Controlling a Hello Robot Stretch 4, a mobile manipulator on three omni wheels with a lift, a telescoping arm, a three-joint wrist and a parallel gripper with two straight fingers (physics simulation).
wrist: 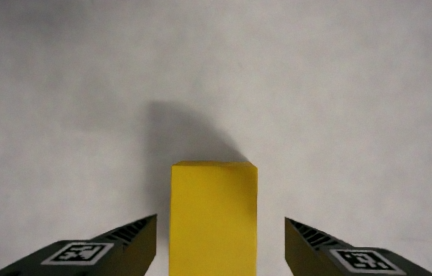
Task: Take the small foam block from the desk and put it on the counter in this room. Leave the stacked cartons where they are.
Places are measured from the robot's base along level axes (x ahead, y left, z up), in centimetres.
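Where they show: gripper, fingertip midpoint: (220,235).
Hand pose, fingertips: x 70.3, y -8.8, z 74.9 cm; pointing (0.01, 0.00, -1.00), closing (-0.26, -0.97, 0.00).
After its pixels a point has its place.
A yellow foam block (214,220) {x 70.9, y -8.5, z 73.7 cm} stands out at the bottom middle of the wrist view, on the pale grey desk top (325,100) {x 77.3, y -19.7, z 69.2 cm}. Its lower end is cut off by the frame's bottom edge. My gripper (220,235) {x 70.3, y -8.8, z 75.0 cm} is open, with one finger to the left of the block and one to the right. A strip of grey surface shows between the block and each finger, so neither finger touches it. The counter and the stacked cartons do not show in this view.
A dark shadow spreads on the surface above and to the left of the block. A fainter shadow lies at the top left corner. No edge of the surface shows.
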